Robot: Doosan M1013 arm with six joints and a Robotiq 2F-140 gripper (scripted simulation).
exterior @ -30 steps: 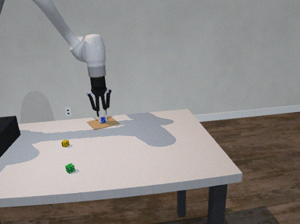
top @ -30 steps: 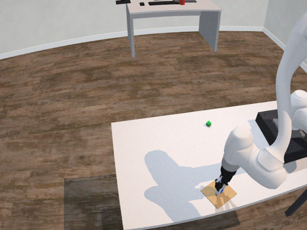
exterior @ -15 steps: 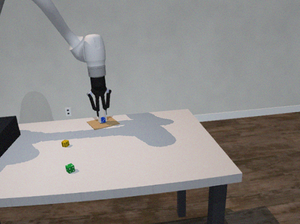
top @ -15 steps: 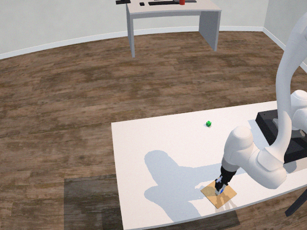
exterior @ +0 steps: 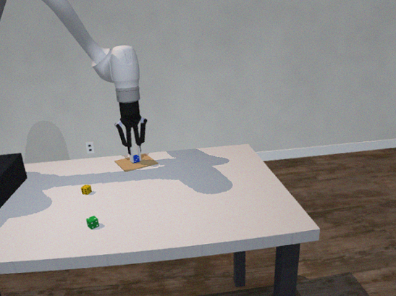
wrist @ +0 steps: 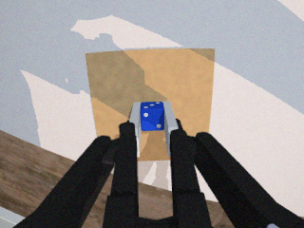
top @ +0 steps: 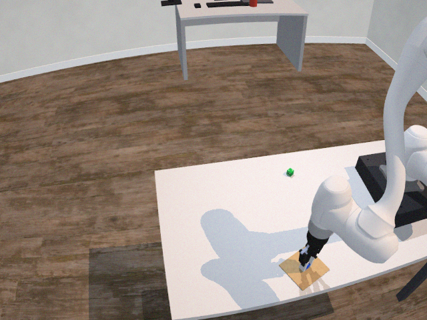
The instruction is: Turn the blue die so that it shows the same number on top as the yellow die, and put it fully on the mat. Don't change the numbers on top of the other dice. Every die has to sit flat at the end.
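My gripper is now 20 mm above the blue die. Also, from my hand: yellow die (270 mm to the right, 120 mm behind, 30 mm below); then tan mat (40 mm below); then green die (480 mm to the right, 30 mm below, 30 mm behind).
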